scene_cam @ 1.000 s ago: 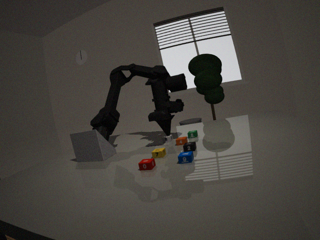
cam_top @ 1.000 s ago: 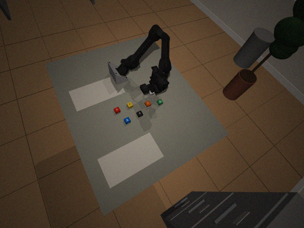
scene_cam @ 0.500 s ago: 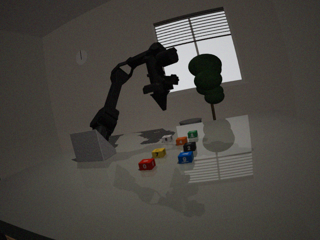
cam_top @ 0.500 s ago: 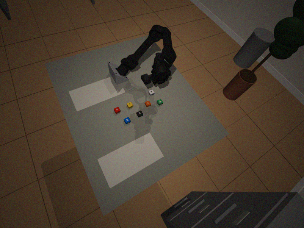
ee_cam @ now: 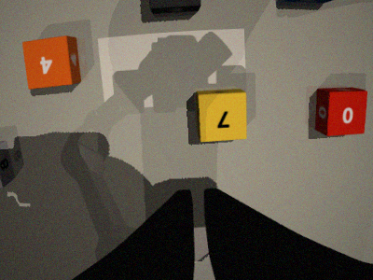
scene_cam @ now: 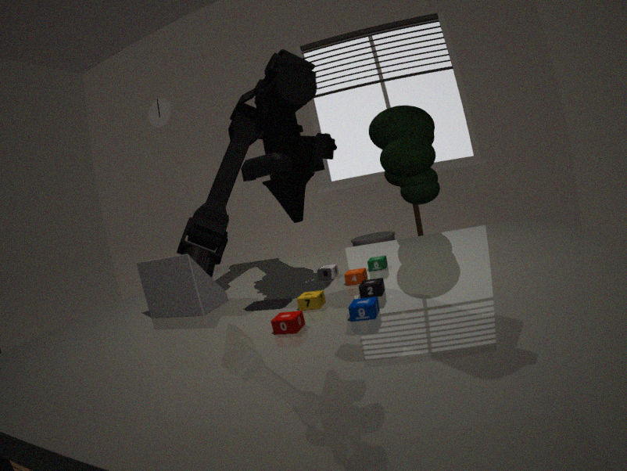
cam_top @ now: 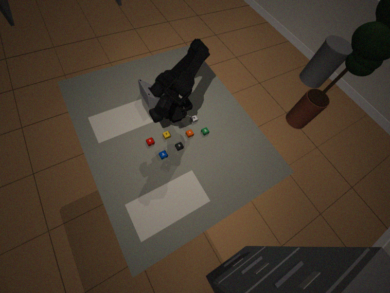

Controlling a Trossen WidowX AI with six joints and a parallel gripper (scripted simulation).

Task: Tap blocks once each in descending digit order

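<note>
My gripper tip is 30 mm to the left of the yellow block and 120 mm above it. From my gripper tip the other things lie so: orange block (60 mm ahead, 80 mm to the left, 120 mm below); then black block (90 mm ahead, 10 mm to the right, 120 mm below); then red block (10 mm behind, 120 mm to the right, 120 mm below).
</note>
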